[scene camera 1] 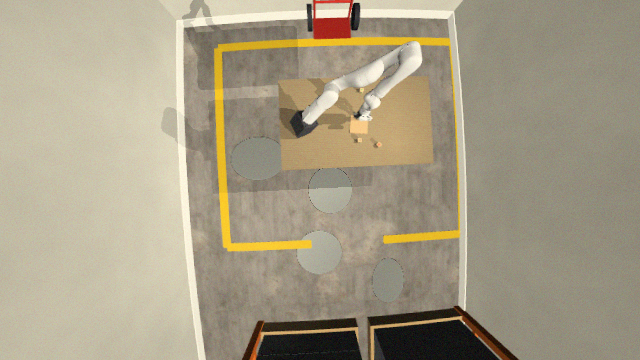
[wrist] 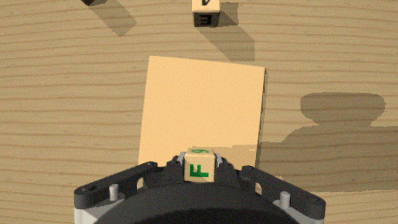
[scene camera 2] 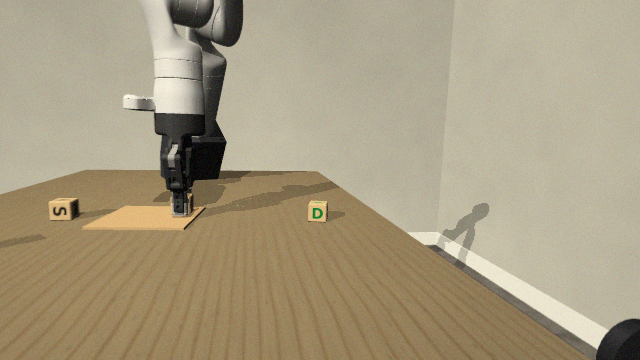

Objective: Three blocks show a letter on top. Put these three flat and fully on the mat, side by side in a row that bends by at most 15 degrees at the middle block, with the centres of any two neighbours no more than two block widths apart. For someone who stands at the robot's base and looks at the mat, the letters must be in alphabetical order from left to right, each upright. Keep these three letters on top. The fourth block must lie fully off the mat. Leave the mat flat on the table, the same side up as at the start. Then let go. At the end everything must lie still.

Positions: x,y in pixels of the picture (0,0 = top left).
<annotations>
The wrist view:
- my gripper: 199,160
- tan mat: 188,103
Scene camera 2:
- my gripper: 182,212
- tan mat: 128,217
</annotations>
